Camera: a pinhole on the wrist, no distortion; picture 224 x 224 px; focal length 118.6 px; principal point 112.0 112.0 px. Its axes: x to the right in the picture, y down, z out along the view. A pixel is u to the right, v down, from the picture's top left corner.
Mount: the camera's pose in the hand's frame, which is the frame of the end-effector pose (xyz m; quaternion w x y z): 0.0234 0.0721 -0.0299 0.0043 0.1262 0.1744 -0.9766
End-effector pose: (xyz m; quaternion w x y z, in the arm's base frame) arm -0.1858 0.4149 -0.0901 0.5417 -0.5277 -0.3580 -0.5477
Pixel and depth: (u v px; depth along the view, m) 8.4 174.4 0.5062
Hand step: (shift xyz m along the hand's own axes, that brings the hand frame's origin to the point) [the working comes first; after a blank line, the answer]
In the camera's frame: -0.4422 0.2663 0.5062

0.3414 -0.3667 0.4486
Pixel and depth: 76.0 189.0 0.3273
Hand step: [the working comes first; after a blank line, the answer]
In the camera's frame: -0.0993 0.2125 0.3273

0.0505 -0.2428 0.2196
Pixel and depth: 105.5 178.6 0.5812
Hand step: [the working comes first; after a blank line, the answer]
In the camera's frame: -0.0319 0.3264 0.5812

-0.0710 -0.4341 0.3945
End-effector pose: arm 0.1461 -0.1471 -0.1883 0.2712 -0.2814 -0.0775 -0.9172
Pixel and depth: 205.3 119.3 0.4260
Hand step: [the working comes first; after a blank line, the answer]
In the camera's frame: 0.3351 0.0262 0.4260

-0.4040 -0.0861 0.2646
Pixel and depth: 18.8 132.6 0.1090
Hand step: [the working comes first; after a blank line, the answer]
In the camera's frame: -0.0857 0.0189 0.1090

0.0806 0.0140 0.0838
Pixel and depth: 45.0 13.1 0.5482
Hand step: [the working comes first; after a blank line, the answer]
In the camera's frame: -0.3097 -0.4571 0.5482

0.1650 0.3031 0.6995
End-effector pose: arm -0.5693 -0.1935 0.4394 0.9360 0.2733 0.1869 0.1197
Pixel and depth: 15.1 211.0 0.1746
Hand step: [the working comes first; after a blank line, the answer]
In the camera's frame: -0.1427 0.1457 0.1746

0.1264 -0.1295 0.1144
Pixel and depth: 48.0 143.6 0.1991
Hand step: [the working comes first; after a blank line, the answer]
In the camera's frame: -0.1074 0.0530 0.1991

0.0814 -0.0496 0.1594
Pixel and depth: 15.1 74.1 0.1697
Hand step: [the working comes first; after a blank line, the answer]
In the camera's frame: -0.1387 -0.0542 0.1697

0.1132 0.0601 0.1769
